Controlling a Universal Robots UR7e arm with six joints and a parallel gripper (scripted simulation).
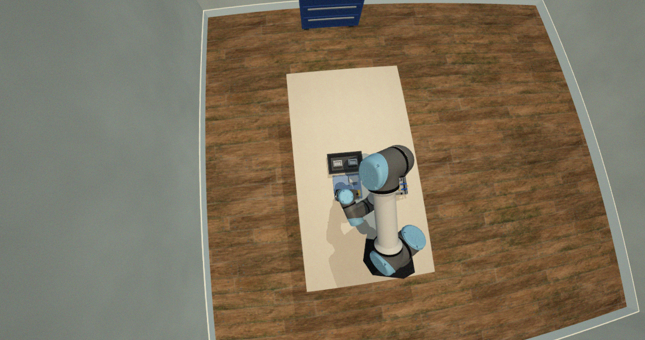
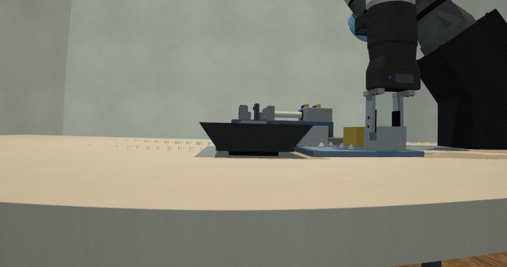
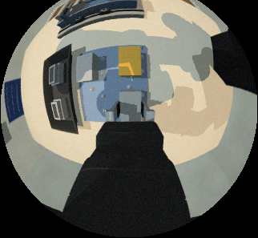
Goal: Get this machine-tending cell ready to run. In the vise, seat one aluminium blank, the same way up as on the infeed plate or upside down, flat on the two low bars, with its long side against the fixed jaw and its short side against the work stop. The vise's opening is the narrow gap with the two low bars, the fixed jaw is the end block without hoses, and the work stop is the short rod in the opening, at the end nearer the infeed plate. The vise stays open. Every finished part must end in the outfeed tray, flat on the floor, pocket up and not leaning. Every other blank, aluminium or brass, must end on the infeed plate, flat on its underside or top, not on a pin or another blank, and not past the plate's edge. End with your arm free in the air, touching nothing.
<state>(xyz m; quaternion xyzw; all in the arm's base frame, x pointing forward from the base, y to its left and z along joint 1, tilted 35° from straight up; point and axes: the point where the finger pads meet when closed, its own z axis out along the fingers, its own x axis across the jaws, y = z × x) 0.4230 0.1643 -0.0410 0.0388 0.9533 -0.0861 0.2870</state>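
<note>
My gripper is now 9 cm to the left of the brass blank, 3 cm above it and 1 cm past it. The rest, counted from my hand: hose end block (34 cm to the right, 4 cm behind, 3 cm above); then vise (36 cm to the right, 5 cm ahead, 1 cm below).
</note>
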